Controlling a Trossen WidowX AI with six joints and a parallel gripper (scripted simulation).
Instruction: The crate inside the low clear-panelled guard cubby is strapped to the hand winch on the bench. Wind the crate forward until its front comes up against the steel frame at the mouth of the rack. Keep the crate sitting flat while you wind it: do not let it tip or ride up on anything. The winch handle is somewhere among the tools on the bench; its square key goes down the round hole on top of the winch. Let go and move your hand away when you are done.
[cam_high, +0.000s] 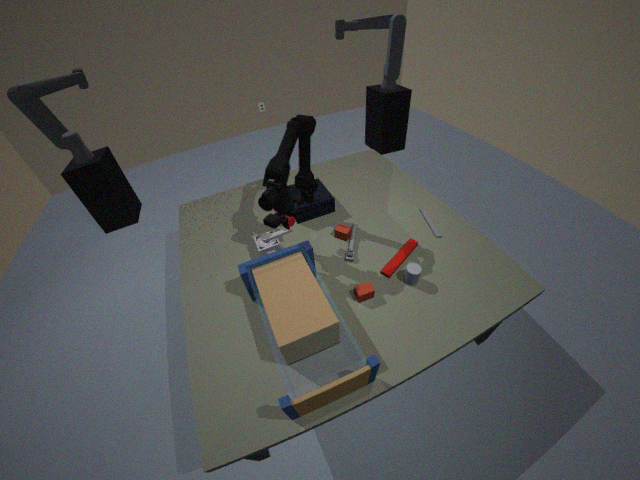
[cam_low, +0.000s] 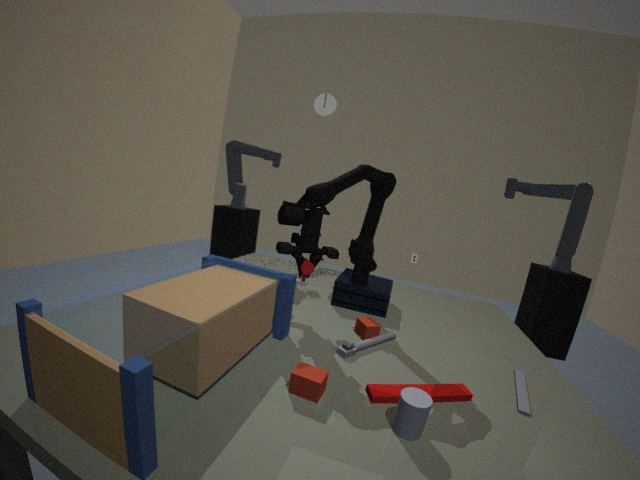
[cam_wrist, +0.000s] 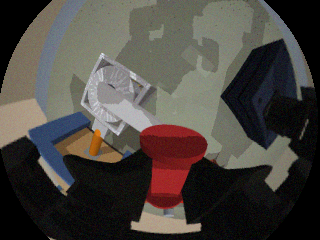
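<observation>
My gripper tip is now 4 cm to the left of the winch handle and 1 cm above it. From my gripper tip the other things lie so: hand winch: 1 cm behind, 11 cm to the right, 8 cm below; red knob: 2 cm above; red bar: 27 cm ahead, 38 cm to the left, 11 cm below.
</observation>
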